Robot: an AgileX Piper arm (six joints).
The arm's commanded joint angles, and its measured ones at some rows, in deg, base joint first. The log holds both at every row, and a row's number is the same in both.
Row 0, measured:
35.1 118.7 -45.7 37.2 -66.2 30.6
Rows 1 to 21, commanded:
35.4 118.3 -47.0 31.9 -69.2 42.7
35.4 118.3 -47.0 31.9 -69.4 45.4
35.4 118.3 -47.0 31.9 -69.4 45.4
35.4 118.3 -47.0 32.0 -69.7 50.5
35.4 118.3 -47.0 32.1 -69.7 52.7
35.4 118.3 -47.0 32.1 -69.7 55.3
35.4 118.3 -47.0 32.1 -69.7 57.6
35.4 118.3 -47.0 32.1 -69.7 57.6
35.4 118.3 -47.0 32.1 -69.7 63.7
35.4 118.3 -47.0 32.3 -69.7 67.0
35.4 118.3 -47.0 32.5 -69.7 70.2
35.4 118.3 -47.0 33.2 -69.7 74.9
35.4 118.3 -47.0 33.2 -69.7 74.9
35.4 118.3 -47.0 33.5 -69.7 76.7
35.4 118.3 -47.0 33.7 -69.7 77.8
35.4 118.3 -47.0 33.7 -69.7 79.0
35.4 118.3 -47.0 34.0 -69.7 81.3
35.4 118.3 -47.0 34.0 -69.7 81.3
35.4 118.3 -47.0 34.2 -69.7 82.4
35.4 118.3 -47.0 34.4 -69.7 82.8
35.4 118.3 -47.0 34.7 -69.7 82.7
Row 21, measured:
35.2 118.8 -45.5 37.7 -66.9 81.0
